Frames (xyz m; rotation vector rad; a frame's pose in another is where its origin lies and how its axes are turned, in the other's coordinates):
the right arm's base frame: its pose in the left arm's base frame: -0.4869 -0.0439 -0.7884 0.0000 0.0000 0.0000
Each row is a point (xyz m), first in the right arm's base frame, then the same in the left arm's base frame.
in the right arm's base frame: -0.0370 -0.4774 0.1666
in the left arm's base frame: -0.5239 -0.5213 -0.6218
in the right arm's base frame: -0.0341 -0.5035 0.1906
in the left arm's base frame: -0.5210 -0.5474 -0.5978
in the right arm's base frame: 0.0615 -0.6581 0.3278
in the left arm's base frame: -0.4254 -0.7020 -0.4606
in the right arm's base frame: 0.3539 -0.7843 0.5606
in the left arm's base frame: -0.1330 -0.8282 -0.2278
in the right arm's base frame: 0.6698 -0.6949 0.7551
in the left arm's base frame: 0.1829 -0.7388 -0.0333
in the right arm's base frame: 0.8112 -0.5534 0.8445
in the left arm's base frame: 0.3243 -0.5973 0.0561
